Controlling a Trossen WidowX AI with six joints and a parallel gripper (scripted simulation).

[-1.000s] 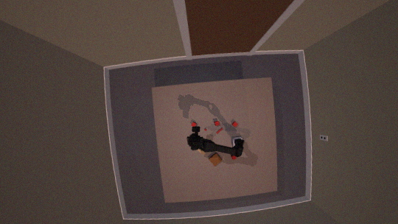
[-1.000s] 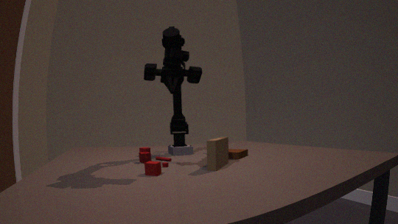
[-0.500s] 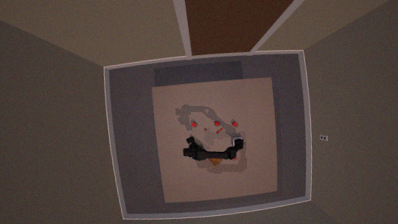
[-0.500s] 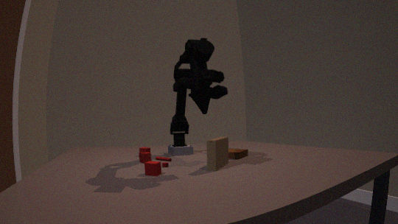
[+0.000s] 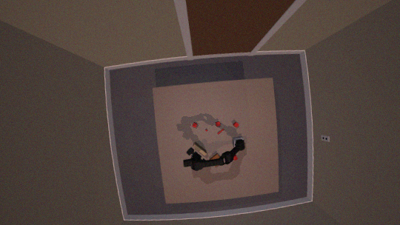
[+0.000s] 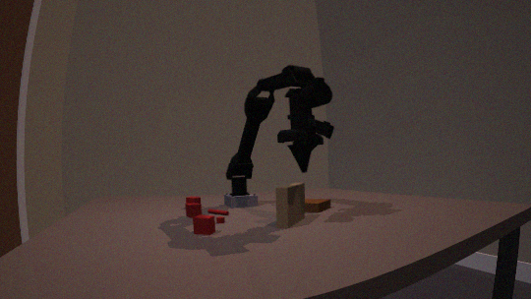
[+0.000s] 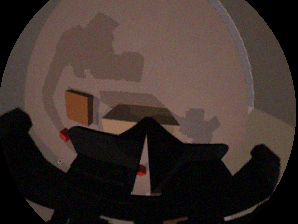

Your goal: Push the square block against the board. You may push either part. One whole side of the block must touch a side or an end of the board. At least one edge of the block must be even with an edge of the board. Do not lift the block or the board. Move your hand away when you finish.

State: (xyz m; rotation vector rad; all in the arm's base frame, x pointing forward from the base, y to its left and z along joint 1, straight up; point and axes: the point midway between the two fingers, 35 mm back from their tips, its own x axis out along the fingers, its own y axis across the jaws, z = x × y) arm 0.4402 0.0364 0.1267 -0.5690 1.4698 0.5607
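My gripper tip is 30 mm past the light tan board, 20 mm to the left of it and 80 mm above it. The rest, counted from my gripper tip: brown square block 190 mm behind, 130 mm to the left, 120 mm below; then red stick 270 mm behind, 170 mm to the right, 130 mm below.
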